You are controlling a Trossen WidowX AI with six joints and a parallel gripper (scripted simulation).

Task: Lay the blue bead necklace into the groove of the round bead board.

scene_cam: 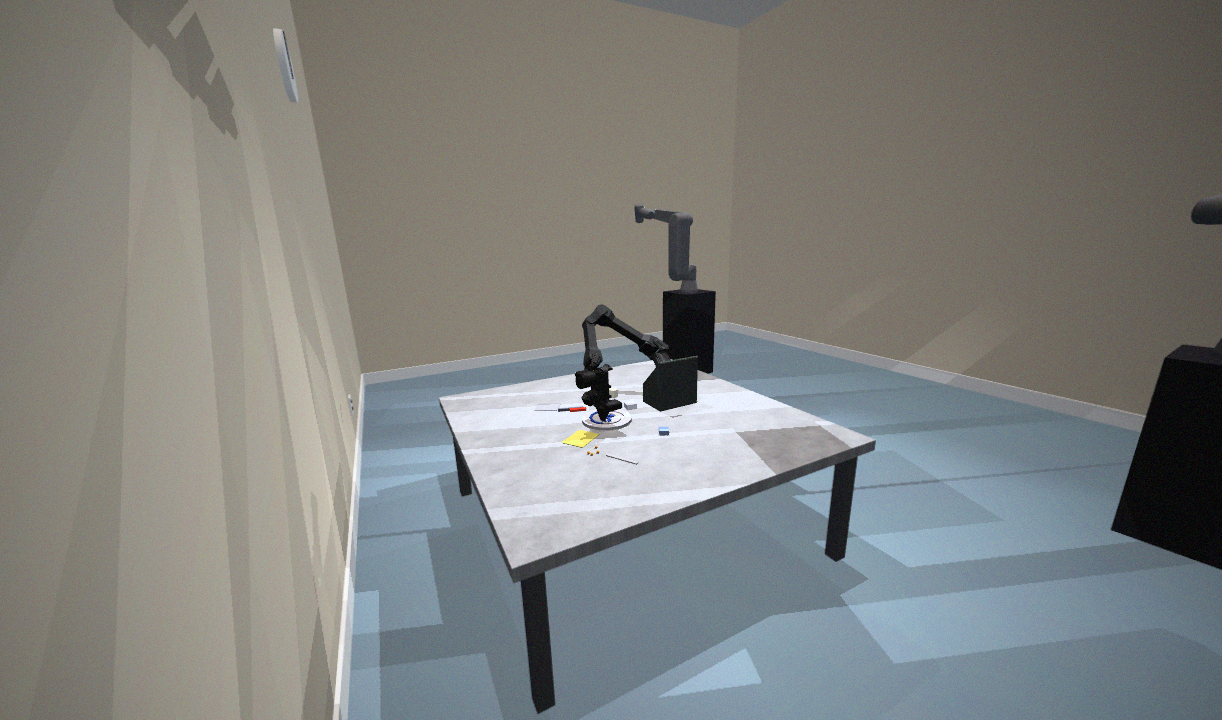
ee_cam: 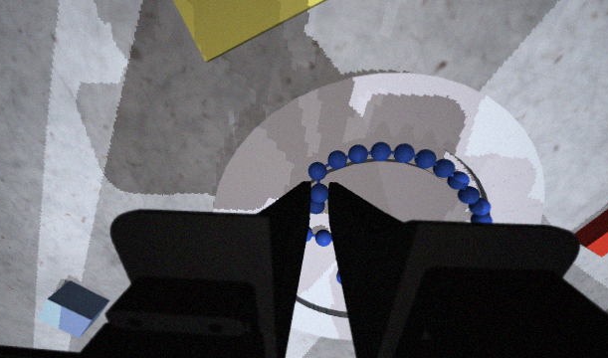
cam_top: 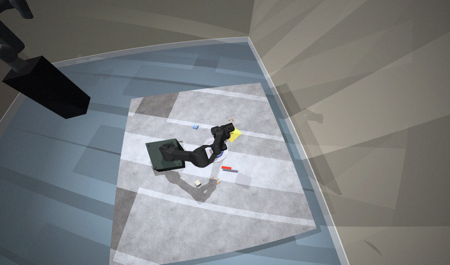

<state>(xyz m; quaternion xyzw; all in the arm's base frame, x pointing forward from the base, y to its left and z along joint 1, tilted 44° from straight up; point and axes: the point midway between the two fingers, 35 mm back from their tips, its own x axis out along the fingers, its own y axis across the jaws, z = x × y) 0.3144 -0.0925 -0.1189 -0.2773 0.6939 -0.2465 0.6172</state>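
My gripper tip is 40 mm to the left of the round white bead board, 40 mm past it and 10 mm above it. From my gripper tip the other things lie so: blue block: 190 mm to the left, 150 mm behind, 10 mm below; then yellow sheet: 130 mm ahead, 50 mm to the left, 20 mm below; then grey tool: 210 mm to the right, 20 mm ahead, 10 mm below.
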